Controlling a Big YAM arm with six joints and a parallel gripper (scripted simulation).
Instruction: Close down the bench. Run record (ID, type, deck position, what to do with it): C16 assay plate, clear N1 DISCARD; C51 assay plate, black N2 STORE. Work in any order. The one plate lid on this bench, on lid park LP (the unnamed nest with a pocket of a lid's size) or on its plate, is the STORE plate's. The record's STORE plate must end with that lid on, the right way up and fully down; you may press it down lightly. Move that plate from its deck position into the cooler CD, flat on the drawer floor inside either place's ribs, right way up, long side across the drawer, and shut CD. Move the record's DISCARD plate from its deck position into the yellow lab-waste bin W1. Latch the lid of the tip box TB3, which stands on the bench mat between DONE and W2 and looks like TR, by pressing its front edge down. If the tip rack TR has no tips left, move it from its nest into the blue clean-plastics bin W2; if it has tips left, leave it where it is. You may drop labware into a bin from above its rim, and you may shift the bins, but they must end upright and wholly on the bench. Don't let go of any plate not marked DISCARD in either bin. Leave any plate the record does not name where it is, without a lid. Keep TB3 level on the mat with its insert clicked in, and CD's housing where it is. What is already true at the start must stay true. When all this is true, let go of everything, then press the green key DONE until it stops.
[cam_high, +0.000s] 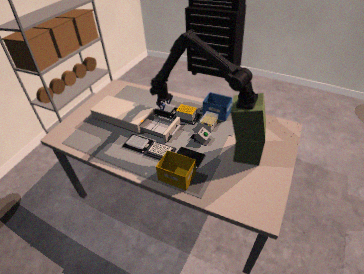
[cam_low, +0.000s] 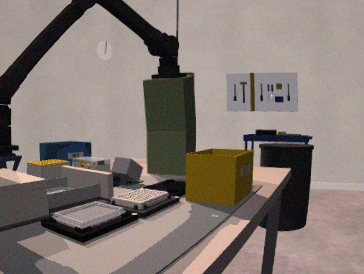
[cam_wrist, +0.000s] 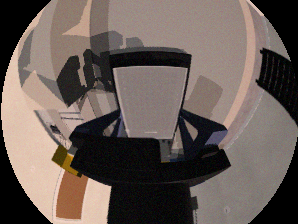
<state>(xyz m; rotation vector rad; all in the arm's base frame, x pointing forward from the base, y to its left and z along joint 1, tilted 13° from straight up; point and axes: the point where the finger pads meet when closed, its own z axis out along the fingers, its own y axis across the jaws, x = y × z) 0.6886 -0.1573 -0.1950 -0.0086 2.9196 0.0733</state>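
My hand is 2 cm above the black plate. Also, from my hand: black nest N2: 4 cm below; yellow-topped tip rack TR: 18 cm behind, 1 cm to the right, 1 cm above; clear plate lid: right at my hand.
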